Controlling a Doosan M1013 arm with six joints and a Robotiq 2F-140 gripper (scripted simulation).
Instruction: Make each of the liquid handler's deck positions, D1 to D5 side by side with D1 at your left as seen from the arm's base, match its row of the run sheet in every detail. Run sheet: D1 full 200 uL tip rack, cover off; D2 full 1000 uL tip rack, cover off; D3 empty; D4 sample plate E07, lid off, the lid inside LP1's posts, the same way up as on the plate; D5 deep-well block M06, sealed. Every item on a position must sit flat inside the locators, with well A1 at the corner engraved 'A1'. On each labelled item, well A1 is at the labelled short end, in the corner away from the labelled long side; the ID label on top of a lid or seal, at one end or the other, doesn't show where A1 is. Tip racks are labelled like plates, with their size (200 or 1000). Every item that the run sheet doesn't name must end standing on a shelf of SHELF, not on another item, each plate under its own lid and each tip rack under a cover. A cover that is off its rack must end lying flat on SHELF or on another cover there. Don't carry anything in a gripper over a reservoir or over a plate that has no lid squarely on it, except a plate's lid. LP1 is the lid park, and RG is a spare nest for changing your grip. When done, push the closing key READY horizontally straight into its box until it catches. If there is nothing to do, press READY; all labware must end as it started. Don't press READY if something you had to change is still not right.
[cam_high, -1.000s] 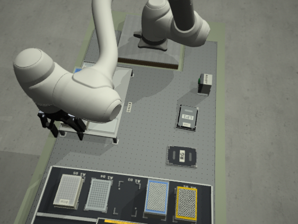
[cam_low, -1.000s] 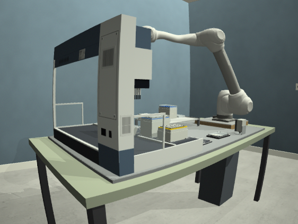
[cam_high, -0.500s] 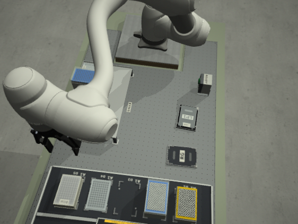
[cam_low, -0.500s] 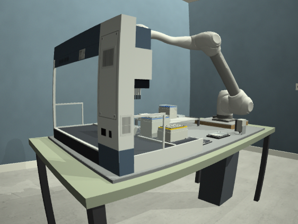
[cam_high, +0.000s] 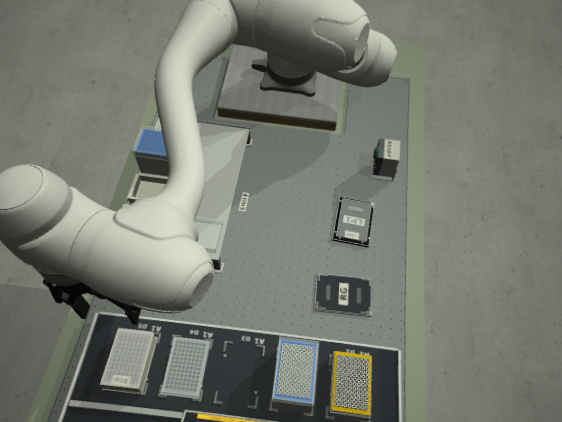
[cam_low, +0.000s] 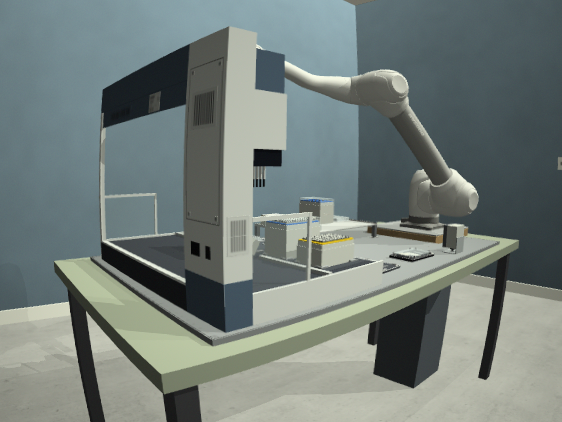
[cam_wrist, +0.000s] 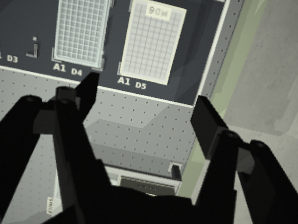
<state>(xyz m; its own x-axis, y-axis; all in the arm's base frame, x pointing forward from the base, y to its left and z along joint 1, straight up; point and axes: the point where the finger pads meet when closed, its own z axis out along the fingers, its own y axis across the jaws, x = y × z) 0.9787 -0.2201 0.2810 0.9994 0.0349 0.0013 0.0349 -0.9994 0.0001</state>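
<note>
Now: the deep-well block M06 23 cm below my hand and 3 cm ahead of it. Round my hand: blue-rimmed tip rack 37 cm to the left, 19 cm below, 1 cm ahead; then beige trough 42 cm behind, 24 cm below, 7 cm to the right; then clear sample plate 25 cm below, 12 cm to the left, 2 cm ahead.
</note>
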